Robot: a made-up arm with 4 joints.
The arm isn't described. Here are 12 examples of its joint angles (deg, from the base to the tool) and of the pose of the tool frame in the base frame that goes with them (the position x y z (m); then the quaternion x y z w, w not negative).
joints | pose
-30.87 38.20 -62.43 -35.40 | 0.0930 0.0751 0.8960 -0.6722 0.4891 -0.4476 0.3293
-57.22 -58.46 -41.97 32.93 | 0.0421 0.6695 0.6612 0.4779 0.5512 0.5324 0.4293
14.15 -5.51 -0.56 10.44 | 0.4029 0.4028 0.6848 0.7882 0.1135 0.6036 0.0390
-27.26 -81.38 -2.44 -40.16 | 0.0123 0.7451 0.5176 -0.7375 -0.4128 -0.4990 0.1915
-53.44 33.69 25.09 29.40 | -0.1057 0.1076 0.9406 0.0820 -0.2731 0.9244 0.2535
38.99 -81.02 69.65 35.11 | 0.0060 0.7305 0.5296 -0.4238 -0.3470 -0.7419 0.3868
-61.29 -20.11 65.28 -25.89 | -0.1174 0.4908 0.8914 0.2145 -0.2245 -0.9149 0.2580
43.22 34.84 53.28 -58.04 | 0.4015 0.0949 0.6173 -0.4477 0.3754 -0.7953 0.1614
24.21 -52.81 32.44 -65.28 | 0.2333 0.6685 0.5733 -0.7425 0.0802 -0.3248 0.5803
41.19 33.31 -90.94 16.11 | 0.3691 0.1439 0.5223 -0.9510 0.1418 0.2637 0.0772
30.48 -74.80 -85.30 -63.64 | 0.0431 0.6819 0.4403 0.9259 0.0907 -0.2415 0.2760
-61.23 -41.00 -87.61 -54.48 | 0.0301 0.5872 0.7824 0.8427 -0.2291 0.4837 0.0580
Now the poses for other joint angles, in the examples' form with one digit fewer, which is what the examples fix.
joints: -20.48 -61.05 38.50 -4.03
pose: 0.079 0.708 0.652 -0.368 -0.436 -0.788 0.232
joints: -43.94 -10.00 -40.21 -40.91
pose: 0.087 0.422 0.937 -0.692 0.165 -0.667 0.220
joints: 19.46 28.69 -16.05 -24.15
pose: 0.397 0.133 0.709 -0.773 0.396 -0.495 0.042
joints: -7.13 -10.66 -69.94 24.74
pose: 0.286 0.431 0.747 0.930 0.288 0.210 0.085
